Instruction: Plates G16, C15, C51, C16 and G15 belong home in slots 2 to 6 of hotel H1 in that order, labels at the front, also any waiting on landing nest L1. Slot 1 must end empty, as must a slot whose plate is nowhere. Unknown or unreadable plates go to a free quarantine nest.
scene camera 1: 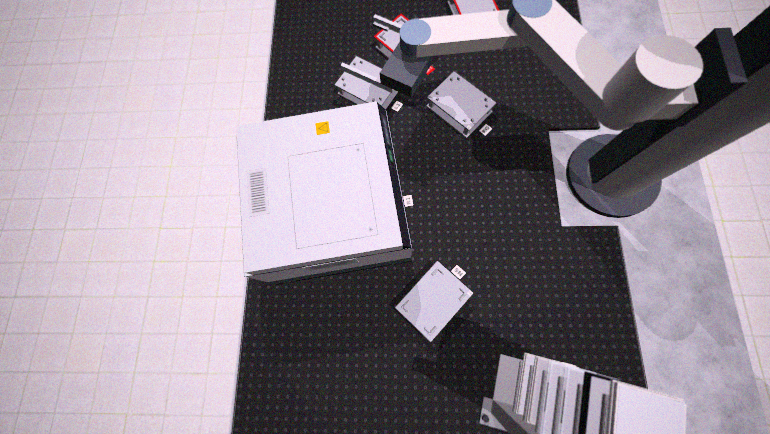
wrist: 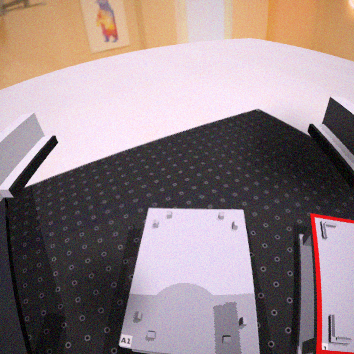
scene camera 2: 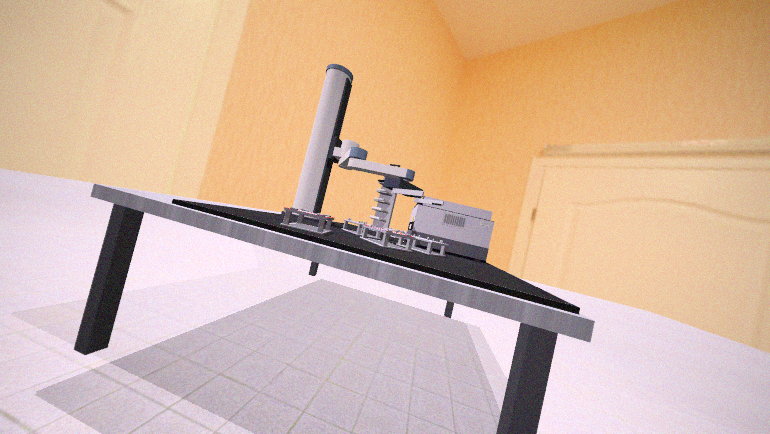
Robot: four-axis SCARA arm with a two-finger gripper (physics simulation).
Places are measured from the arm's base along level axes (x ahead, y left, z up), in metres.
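Where they show: gripper, between the fingertips: (scene camera 1: 358, 42) (wrist: 176, 114) (scene camera 2: 433, 199); arm's base, origin of its link: (scene camera 1: 610, 176).
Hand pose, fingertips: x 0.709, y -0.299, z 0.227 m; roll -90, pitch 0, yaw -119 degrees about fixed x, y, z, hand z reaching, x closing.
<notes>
Each offset is from my fingertips to the top centre of the thing. "*": to the spot under its first point.
My gripper (scene camera 1: 358, 42) (scene camera 2: 432, 197) (wrist: 176, 114) is open with nothing between its fingers. It is well above the nests, near the height of the instrument's top. A bare grey nest @[dy -0.002, dx -0.006, dz -0.154 m] (scene camera 1: 363, 88) (wrist: 192, 255) with small corner pegs lies below; its label looks like A1 in the wrist view. A red-rimmed nest @[dy -0.150, dx -0.124, dz -0.158 m] (scene camera 1: 389, 36) (wrist: 340, 285) stands beside it, partly hidden by the arm; no plate shows on its visible part. Hotel H1 (scene camera 1: 649, 415) (scene camera 2: 390, 207) is the shelved tower; a dark strip shows between its shelves in scene camera 1. No plate label is readable, and L1 cannot be told for certain.
A white instrument @[dy +0.402, dx +0.086, dz +0.037 m] (scene camera 1: 331, 194) (scene camera 2: 452, 215) stands close to the bare nest. Another grey pegged nest @[dy +0.072, dx -0.286, dz -0.154 m] (scene camera 1: 463, 99) stands nearer the arm's column (scene camera 2: 321, 140). A grey nest with corner brackets @[dy +0.650, dx -0.184, dz -0.158 m] (scene camera 1: 434, 301) lies toward the hotel. A second red-rimmed nest @[* dy -0.268, dx -0.356, dz -0.164 m] (scene camera 1: 477, 5) is at the top edge.
</notes>
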